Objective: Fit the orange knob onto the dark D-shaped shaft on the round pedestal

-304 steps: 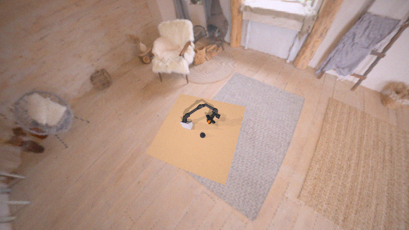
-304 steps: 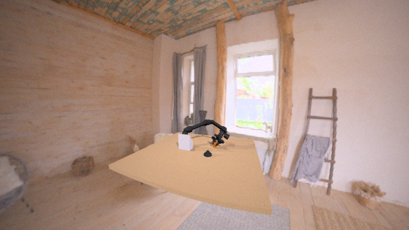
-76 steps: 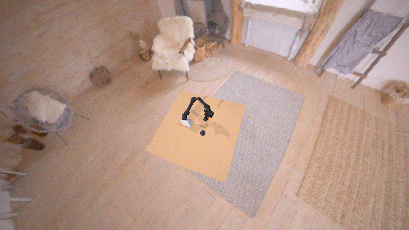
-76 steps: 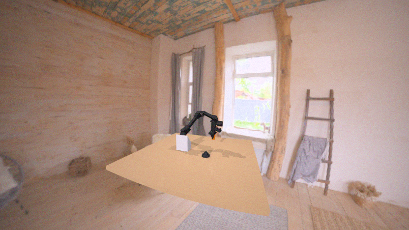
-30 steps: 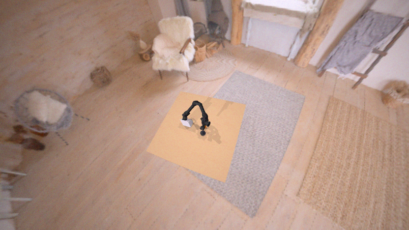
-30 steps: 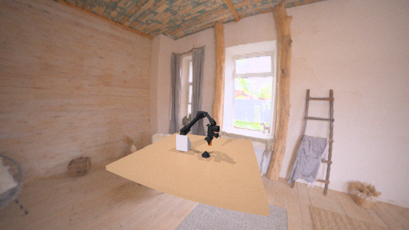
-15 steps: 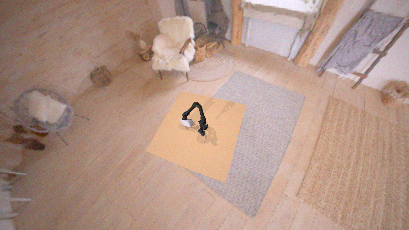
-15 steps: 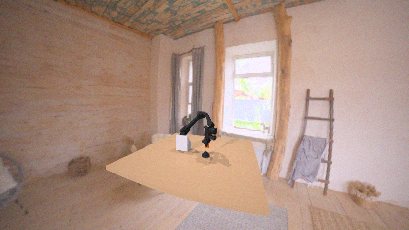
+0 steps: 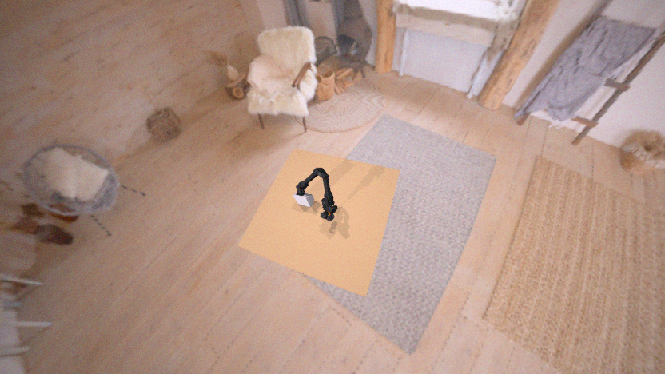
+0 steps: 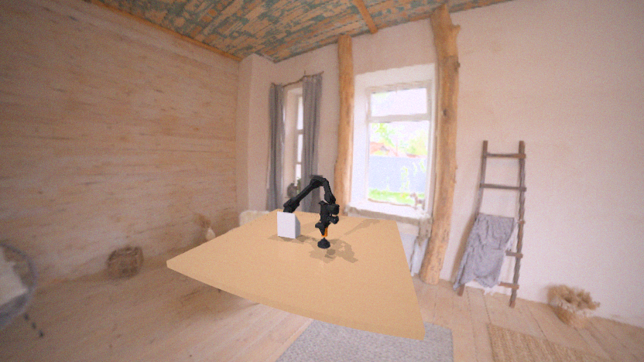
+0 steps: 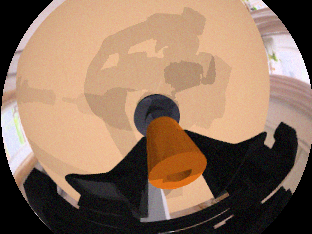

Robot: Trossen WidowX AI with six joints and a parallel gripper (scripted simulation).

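The dark round pedestal lies 50 mm below my gripper tip. Also, from my gripper tip: orange knob 20 mm above.
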